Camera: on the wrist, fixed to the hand. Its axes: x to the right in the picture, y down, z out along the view.
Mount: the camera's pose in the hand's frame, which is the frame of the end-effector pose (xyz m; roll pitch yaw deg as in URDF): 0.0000 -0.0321 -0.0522 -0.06 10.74 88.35
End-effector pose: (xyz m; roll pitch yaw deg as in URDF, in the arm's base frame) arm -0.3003 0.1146 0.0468 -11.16 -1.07 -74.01
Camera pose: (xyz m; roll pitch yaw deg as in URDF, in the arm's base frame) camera -0.3401 0.1023 0.0018 -1.56 21.86 13.81
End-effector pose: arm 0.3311 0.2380 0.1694 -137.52 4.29 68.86
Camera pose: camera 0.3435 0.2380 0.2294 176.21 31.76 -21.89
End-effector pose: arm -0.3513 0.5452 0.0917 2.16 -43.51 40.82
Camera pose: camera -0.3038 0.5464 0.0530 -43.70 5.09 123.71
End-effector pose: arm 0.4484 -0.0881 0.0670 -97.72 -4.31 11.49
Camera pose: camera 0.4550 -0.1351 0.1057 -161.87 70.62 -61.07
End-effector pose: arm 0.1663 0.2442 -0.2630 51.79 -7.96 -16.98
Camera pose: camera 0.1801 0.2621 -0.3200 -8.88 -40.84 77.79
